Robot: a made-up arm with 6 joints.
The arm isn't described. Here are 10 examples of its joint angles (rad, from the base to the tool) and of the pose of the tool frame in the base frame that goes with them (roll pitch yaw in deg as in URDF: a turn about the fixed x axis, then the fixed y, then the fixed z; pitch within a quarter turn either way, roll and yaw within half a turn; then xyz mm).
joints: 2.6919 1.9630 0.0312 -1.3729 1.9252 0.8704
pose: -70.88 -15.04 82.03 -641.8 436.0 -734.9
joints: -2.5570 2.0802 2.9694 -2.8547 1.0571 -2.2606
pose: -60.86 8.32 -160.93 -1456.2 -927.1 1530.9
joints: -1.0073 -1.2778 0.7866 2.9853 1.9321 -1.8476
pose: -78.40 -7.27 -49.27 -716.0 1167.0 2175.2
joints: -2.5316 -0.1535 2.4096 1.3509 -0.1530 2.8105
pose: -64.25 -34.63 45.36 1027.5 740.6 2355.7
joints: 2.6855 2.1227 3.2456 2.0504 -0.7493 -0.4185
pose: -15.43 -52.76 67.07 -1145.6 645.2 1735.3
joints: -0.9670 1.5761 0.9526 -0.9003 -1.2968 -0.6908
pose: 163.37 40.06 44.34 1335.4 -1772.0 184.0
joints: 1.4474 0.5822 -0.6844 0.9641 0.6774 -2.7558
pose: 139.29 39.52 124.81 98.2 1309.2 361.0
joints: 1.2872 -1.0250 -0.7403 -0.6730 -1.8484 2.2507
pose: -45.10 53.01 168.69 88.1 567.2 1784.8
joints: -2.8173 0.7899 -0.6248 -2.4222 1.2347 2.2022
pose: -119.64 25.86 62.31 -1091.3 -285.7 194.5
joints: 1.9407 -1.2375 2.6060 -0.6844 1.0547 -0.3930
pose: -38.30 56.43 27.24 618.9 -1408.0 61.0
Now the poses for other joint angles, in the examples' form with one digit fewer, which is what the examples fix.
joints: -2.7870 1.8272 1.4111 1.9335 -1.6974 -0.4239
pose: -88.5 -21.9 112.0 -2200 -692 339
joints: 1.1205 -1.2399 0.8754 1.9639 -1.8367 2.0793
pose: -87.4 24.6 -37.2 -577 -1447 2099
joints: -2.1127 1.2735 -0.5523 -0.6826 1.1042 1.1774
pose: -79.0 37.6 -166.4 -558 -791 -254
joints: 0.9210 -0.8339 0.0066 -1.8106 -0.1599 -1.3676
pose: 171.7 -49.5 66.6 157 238 2656
